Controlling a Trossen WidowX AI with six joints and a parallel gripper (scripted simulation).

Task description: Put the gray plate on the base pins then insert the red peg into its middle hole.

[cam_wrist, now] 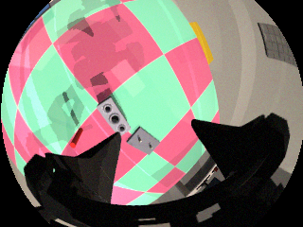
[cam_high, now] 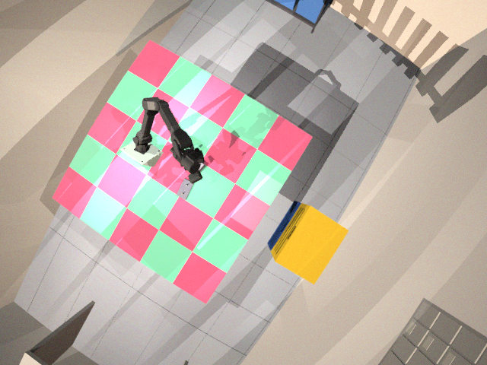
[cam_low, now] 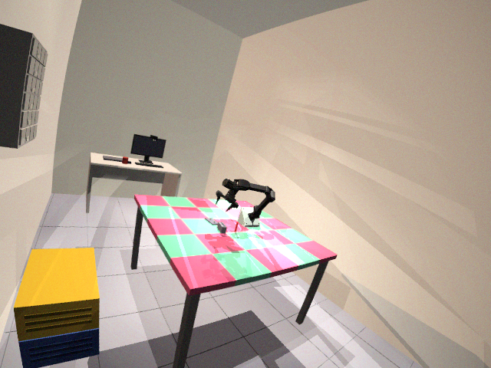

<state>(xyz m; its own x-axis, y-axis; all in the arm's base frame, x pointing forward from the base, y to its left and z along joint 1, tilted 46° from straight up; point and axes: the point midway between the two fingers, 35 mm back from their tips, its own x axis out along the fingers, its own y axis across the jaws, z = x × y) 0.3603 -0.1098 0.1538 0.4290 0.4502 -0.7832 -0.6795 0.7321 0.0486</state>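
My gripper tip is now 140 mm above the gray plate, 40 mm past it and 10 mm to the right of it. Round my gripper tip: dark base (170 mm below, 140 mm to the right, 70 mm behind); red peg (150 mm behind, 140 mm below, 60 mm to the left).
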